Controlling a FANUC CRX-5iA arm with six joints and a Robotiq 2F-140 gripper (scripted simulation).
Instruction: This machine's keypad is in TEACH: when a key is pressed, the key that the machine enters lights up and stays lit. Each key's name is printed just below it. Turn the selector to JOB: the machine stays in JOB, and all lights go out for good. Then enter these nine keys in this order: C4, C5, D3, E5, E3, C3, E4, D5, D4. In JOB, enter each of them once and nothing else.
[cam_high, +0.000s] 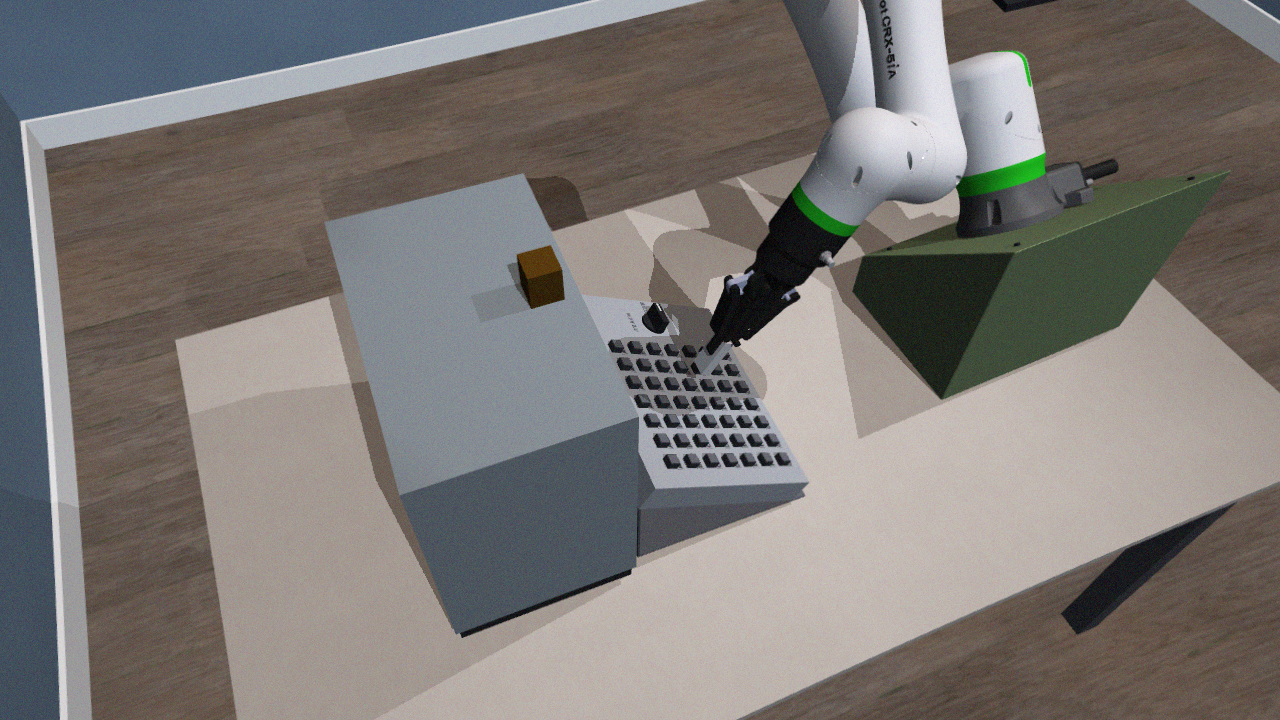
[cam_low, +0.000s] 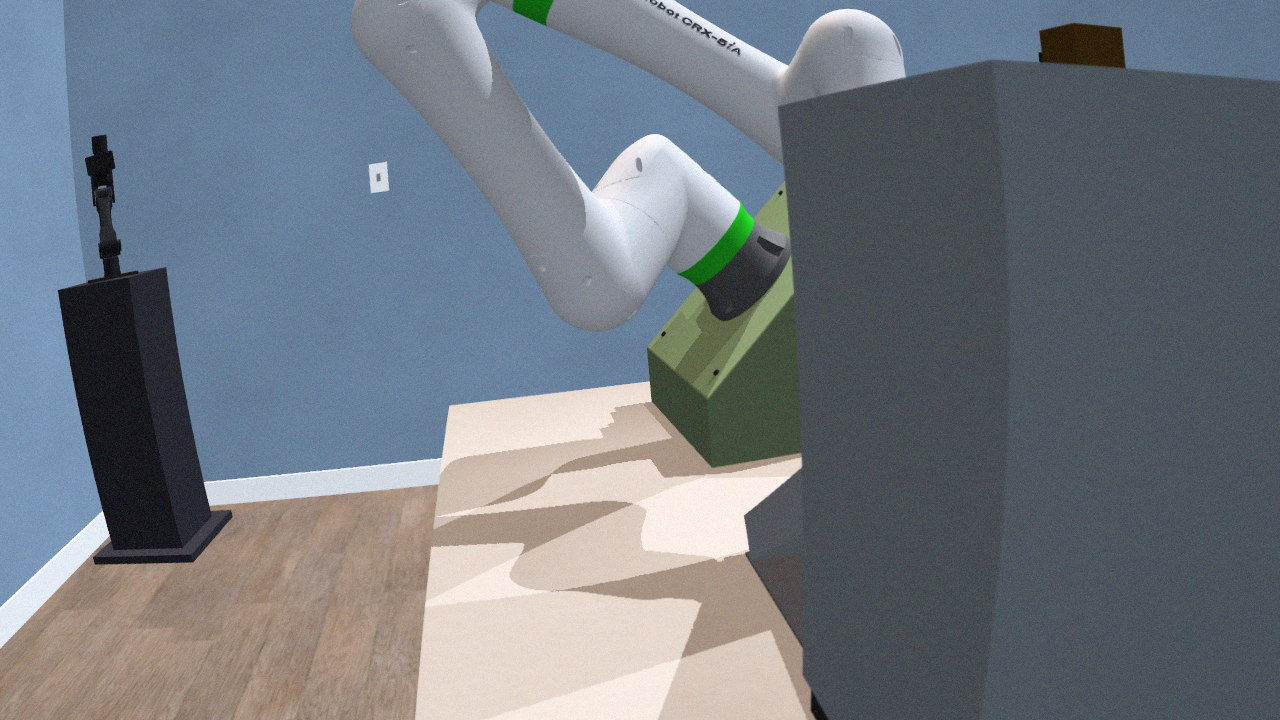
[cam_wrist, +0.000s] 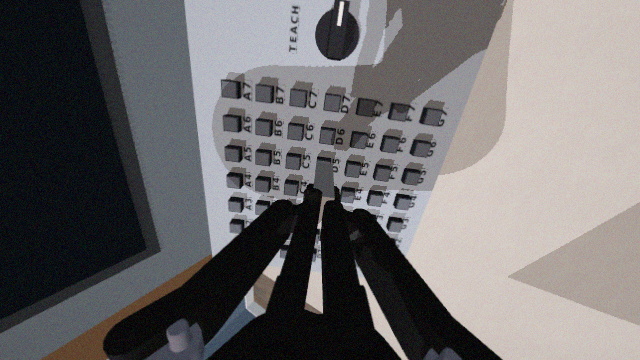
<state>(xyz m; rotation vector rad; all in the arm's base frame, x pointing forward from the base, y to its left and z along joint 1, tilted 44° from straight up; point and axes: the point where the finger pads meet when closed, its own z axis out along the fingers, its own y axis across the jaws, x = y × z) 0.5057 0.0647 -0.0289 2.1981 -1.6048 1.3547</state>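
Now: the C5 key 60 mm ahead of my hand, 10 mm to the left of it and 40 mm below it. Round my hand: selector knob 40 mm ahead, 130 mm to the right, 50 mm below.
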